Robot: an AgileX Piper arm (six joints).
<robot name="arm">
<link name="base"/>
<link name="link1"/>
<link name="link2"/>
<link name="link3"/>
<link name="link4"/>
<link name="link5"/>
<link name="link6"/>
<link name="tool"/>
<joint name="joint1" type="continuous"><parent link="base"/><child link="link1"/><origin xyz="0 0 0.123"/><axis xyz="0 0 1"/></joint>
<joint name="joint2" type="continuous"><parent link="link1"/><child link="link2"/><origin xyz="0 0 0"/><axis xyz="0 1 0"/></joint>
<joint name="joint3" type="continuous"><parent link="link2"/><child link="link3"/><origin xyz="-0.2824 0 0.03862"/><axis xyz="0 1 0"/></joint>
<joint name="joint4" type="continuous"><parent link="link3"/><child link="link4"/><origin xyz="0.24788 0 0.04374"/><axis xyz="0.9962 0 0.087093"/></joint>
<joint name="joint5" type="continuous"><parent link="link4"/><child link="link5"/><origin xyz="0 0 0"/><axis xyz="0 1 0"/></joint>
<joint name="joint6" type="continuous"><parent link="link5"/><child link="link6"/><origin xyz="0.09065 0 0.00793"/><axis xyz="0.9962 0 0.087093"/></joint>
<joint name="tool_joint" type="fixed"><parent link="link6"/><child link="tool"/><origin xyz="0 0 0" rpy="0 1.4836 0"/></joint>
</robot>
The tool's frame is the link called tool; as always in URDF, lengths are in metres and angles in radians. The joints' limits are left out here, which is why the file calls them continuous.
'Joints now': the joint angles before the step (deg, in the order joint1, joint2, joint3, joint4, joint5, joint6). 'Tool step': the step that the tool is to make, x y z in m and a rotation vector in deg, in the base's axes. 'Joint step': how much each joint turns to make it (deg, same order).
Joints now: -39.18 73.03 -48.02 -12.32 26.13 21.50
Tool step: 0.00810 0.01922 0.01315 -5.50 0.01 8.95
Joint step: 4.40 -2.60 0.00 0.01 -1.31 -6.24
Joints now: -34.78 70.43 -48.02 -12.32 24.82 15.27
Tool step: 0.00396 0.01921 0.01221 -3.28 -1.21 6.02
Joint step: 4.14 -2.69 0.00 0.01 -0.36 -2.81
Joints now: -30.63 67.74 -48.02 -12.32 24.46 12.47
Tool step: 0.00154 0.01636 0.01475 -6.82 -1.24 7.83
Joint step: 3.38 -2.82 0.00 0.00 -2.19 -6.80
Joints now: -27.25 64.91 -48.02 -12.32 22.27 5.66
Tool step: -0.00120 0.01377 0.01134 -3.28 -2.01 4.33
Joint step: 2.79 -2.42 0.00 0.00 -1.05 -2.50
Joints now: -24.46 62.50 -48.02 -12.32 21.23 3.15
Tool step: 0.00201 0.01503 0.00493 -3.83 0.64 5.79
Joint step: 3.63 -1.22 0.00 0.02 0.00 -4.39
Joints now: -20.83 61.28 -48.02 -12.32 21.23 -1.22
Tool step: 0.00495 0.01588 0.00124 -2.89 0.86 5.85
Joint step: 4.16 -0.28 0.00 0.01 -0.11 -3.46
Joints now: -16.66 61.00 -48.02 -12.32 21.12 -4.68
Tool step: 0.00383 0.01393 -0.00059 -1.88 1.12 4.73
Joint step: 3.67 0.00 0.00 -0.01 0.42 -2.38
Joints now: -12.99 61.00 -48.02 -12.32 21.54 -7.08
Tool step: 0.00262 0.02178 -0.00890 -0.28 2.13 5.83
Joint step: 5.59 0.00 1.41 0.00 0.59 -0.74
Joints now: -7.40 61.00 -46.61 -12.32 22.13 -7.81
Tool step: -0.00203 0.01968 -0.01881 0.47 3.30 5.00
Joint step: 4.92 0.00 3.28 0.47 0.01 -0.33
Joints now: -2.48 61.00 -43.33 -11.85 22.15 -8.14
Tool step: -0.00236 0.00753 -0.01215 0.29 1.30 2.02
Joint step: 1.82 0.00 2.40 0.28 -1.13 -0.08
